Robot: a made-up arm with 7 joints. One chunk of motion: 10 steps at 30 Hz.
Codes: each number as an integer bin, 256 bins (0 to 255) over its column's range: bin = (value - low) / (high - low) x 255, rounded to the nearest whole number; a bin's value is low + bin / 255 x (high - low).
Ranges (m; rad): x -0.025..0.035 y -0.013..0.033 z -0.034..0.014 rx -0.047..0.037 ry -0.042..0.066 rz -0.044..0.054
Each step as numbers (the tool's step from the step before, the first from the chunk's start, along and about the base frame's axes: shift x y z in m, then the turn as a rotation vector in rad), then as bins.
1 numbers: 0.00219 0.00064 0.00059 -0.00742 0.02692 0.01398
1 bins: 116 76 184 120 163 151
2 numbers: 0.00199 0.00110 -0.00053 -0.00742 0.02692 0.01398
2 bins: 115 78 178 120 163 151
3 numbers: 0.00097 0.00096 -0.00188 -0.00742 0.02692 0.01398
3 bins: 110 77 171 120 163 151
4 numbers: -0.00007 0.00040 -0.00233 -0.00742 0.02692 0.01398
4 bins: 106 74 168 120 163 151
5 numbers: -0.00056 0.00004 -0.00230 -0.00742 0.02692 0.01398
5 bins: 104 72 168 120 163 151
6 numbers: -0.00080 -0.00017 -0.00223 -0.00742 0.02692 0.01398
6 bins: 103 71 169 120 163 151
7 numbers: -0.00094 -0.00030 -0.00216 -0.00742 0.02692 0.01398
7 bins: 102 70 169 120 163 151
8 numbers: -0.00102 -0.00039 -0.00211 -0.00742 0.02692 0.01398
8 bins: 102 70 169 120 163 151
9 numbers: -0.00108 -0.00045 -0.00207 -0.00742 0.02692 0.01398
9 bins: 102 70 170 120 163 151
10 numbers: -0.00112 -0.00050 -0.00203 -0.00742 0.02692 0.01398
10 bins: 101 69 170 120 163 151
